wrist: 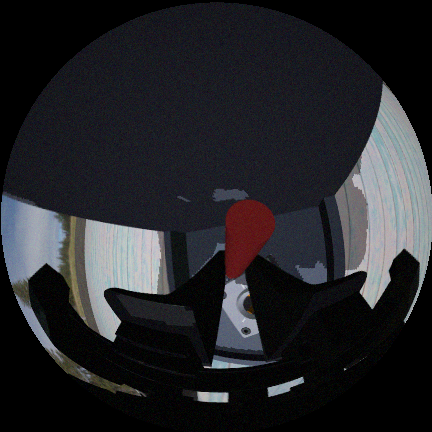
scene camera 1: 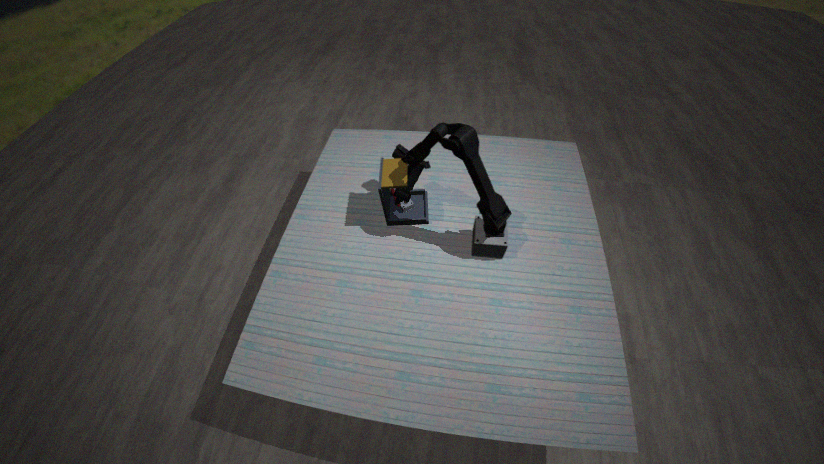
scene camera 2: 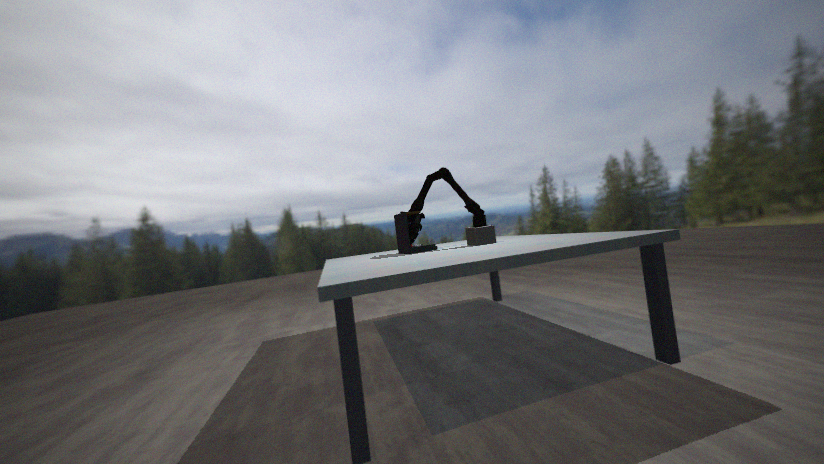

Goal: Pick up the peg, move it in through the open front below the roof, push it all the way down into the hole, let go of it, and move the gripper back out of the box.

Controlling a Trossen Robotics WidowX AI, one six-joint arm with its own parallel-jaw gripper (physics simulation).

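Where they show: gripper, fingertip midpoint: [wrist: 234,255] [scene camera 1: 396,203]; arm's base, origin of the base link: [scene camera 1: 494,229] [scene camera 2: 480,226].
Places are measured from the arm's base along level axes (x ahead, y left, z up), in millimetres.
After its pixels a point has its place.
The red peg [wrist: 249,230] [scene camera 1: 393,192] @(x 375, y -181, z -6 mm) is held between the fingertips of my gripper [wrist: 234,255] @(x 370, y -164, z -56 mm) [scene camera 1: 401,197] @(x 370, y -164, z -56 mm), tilted in the wrist view. My gripper is shut on it, inside the box below the yellow roof [scene camera 1: 390,172] @(x 369, y -162, z 126 mm). In the wrist view the pale plate [wrist: 231,302] @(x 332, y -158, z -60 mm) [scene camera 1: 407,205] @(x 322, y -157, z -60 mm) with the round hole [wrist: 248,304] @(x 327, y -168, z -71 mm) lies on the dark box floor [wrist: 295,230] @(x 384, y -208, z -91 mm) [scene camera 1: 415,215] @(x 290, y -128, z -90 mm). The hole shows between the fingers, apart from the peg's visible part. The fingers hide part of the plate, and whether the peg's lower end touches anything cannot be told.
The roof's dark surface [wrist: 190,110] fills the upper wrist view. The box's upright wall [scene camera 2: 401,233] @(x 409, y -162, z 15 mm) stands beside the gripper. Low rims [wrist: 327,235] @(x 375, y -234, z -76 mm) [scene camera 1: 426,201] @(x 245, y -191, z -78 mm) edge the box floor. The arm's base [scene camera 1: 490,246] @(x 17, y 62, z -17 mm) [scene camera 2: 480,235] @(x 48, y 58, z -48 mm) stands to the right on the striped table top [scene camera 1: 438,345] @(x 200, y 383, z -99 mm) [scene camera 2: 369,268] @(x 718, y 300, z -98 mm).
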